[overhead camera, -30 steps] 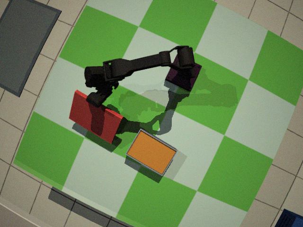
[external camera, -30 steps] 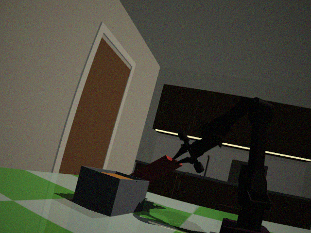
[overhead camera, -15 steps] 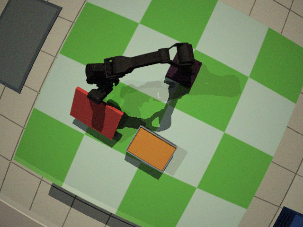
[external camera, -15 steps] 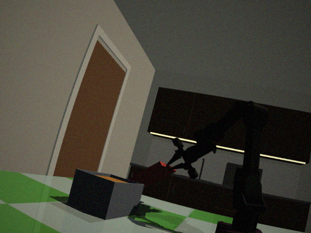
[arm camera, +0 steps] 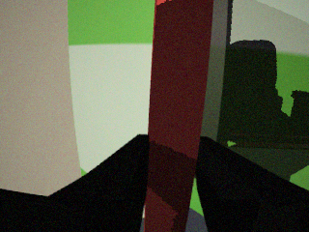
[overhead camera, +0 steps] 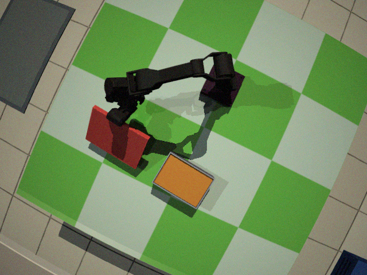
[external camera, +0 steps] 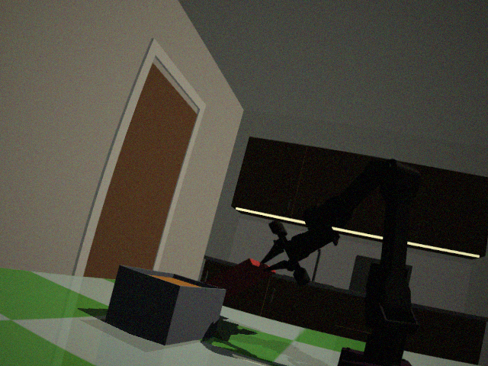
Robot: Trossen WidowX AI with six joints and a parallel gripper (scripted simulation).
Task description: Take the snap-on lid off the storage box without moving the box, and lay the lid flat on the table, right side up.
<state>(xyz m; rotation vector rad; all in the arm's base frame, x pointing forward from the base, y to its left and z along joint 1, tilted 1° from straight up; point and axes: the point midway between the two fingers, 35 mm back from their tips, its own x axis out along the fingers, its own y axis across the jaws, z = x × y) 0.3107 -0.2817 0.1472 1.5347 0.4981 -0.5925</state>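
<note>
Right now the flat red lid is 60 mm ahead of my gripper tip and 50 mm below it. Also, from my gripper tip: grey storage box (90 mm ahead, 310 mm to the left, 120 mm below).
</note>
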